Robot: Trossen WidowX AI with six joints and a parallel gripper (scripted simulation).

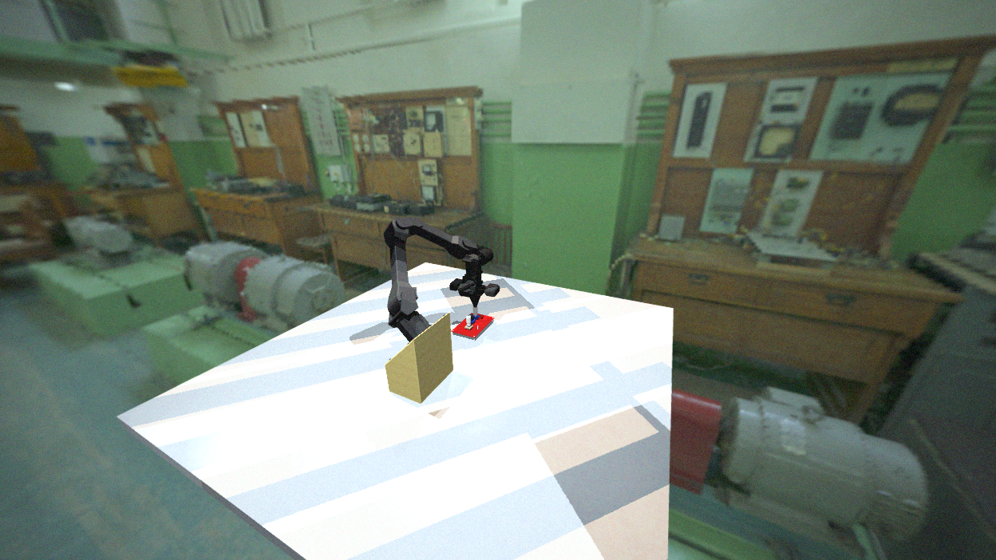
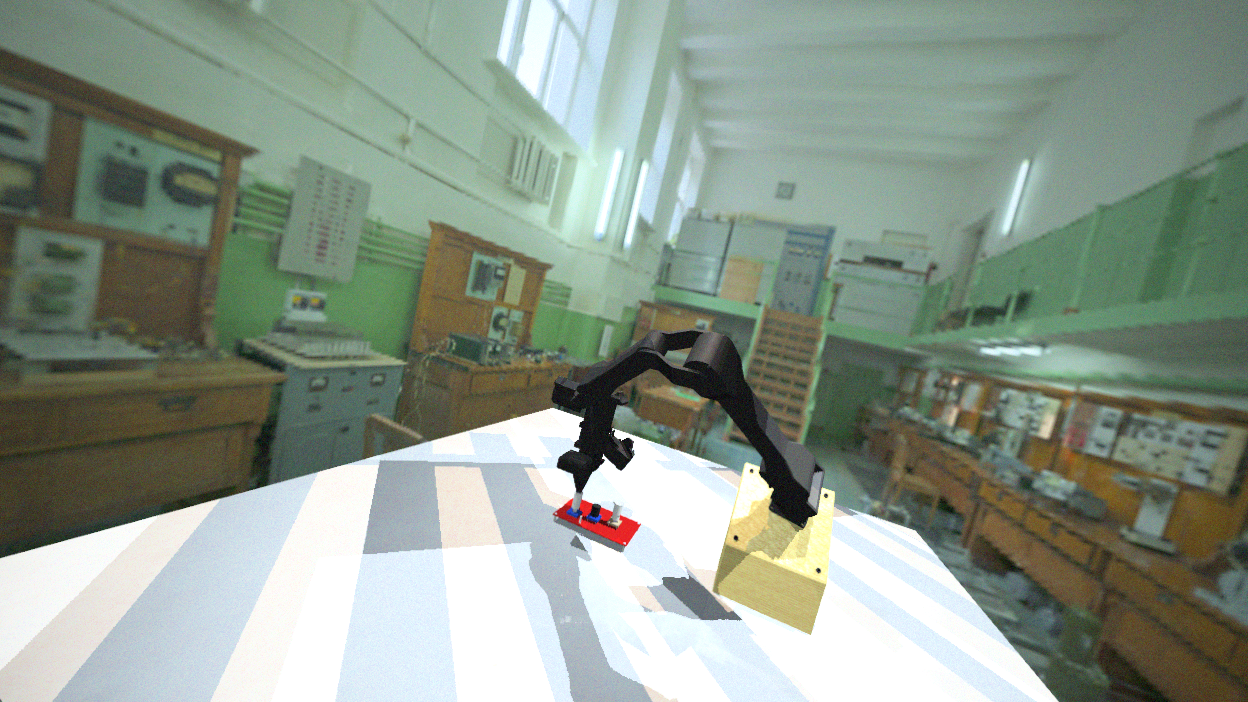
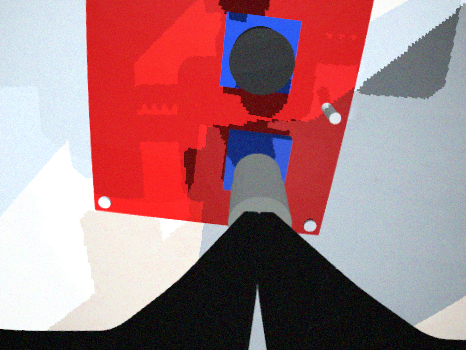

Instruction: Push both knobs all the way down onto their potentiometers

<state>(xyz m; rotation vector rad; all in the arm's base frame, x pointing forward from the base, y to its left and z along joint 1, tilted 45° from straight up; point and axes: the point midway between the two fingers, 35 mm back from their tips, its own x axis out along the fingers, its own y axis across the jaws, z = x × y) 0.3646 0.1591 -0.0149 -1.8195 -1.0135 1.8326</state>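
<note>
The beige component lies 80 mm behind my gripper tip, 30 mm to the right of it and 20 mm below it.
</note>
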